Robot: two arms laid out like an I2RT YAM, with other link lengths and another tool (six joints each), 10 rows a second.
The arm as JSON. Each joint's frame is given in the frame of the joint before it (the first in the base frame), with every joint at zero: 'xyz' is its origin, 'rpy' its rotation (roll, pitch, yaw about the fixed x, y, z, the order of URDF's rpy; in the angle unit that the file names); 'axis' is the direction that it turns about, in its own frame. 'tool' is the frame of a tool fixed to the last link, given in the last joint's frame.
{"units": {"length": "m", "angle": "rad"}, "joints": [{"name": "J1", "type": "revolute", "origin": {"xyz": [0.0, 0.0, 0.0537], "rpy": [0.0, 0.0, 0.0]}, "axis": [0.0, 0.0, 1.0]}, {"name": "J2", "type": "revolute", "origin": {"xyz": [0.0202, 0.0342, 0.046], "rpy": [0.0, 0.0, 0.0]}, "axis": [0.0, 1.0, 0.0]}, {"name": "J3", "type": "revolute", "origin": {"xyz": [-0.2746, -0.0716, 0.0], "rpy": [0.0, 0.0, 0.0]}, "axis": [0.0, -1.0, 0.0]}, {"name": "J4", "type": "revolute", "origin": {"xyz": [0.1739, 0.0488, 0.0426], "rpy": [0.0, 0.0, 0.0]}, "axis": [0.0, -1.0, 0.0]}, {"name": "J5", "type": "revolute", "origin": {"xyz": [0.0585, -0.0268, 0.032], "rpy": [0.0, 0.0, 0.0]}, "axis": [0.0, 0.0, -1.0]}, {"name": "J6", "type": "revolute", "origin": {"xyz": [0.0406, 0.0, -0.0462], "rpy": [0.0, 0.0, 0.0]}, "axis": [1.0, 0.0, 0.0]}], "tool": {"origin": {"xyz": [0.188, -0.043, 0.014], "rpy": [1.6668, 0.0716, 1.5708]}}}
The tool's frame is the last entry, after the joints.
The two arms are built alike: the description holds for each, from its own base.
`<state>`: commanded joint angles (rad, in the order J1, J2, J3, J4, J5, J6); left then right.
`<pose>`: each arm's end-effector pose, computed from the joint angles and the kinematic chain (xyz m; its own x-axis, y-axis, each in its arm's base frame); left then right.
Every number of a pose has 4 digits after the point.
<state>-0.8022 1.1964 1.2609 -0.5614 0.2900 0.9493 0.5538 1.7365 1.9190 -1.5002 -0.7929 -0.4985</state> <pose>0.1295 -0.3003 0.2456 0.8067 0.0465 0.5891 -0.4141 -0.6667 0.6197 0.1952 0.2684 0.2153 -0.8829 0.1487 0.4455 0.3886 0.7639 0.5152</pose>
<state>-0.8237 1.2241 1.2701 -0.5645 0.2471 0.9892 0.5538 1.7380 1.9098 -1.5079 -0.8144 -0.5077</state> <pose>0.1355 -0.3017 0.2371 0.7875 0.0170 0.6161 -0.4351 -0.6927 0.5752 0.1900 0.2701 0.2153 -0.8753 0.1340 0.4647 0.3903 0.7630 0.5152</pose>
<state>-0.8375 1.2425 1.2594 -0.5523 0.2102 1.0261 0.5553 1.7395 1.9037 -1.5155 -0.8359 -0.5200</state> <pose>0.1417 -0.3016 0.2273 0.7681 -0.0080 0.6403 -0.4522 -0.7148 0.5335 0.1850 0.2723 0.2164 -0.8699 0.1153 0.4796 0.3872 0.7620 0.5191</pose>
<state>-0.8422 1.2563 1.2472 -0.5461 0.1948 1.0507 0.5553 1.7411 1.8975 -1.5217 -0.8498 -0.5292</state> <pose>0.1446 -0.3010 0.2183 0.7607 -0.0305 0.6484 -0.4610 -0.7286 0.5065 0.1816 0.2733 0.2164 -0.8648 0.1043 0.4912 0.3869 0.7619 0.5194</pose>
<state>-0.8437 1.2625 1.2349 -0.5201 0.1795 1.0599 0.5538 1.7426 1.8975 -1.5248 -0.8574 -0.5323</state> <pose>0.1499 -0.3022 0.2163 0.7492 -0.0277 0.6618 -0.4650 -0.7336 0.4956 0.1807 0.2738 0.2170 -0.8622 0.1002 0.4966 0.3883 0.7602 0.5208</pose>
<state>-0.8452 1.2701 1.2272 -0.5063 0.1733 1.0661 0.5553 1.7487 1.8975 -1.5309 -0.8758 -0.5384</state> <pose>0.1523 -0.3034 0.2135 0.7452 -0.0312 0.6661 -0.4675 -0.7368 0.4885 0.1777 0.2763 0.2179 -0.8552 0.0871 0.5109 0.3896 0.7581 0.5229</pose>
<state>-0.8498 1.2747 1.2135 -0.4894 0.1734 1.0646 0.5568 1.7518 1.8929 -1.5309 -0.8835 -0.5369</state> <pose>0.1519 -0.3053 0.2104 0.7464 -0.0344 0.6646 -0.4694 -0.7351 0.4892 0.1761 0.2774 0.2172 -0.8494 0.0844 0.5210 0.3942 0.7579 0.5198</pose>
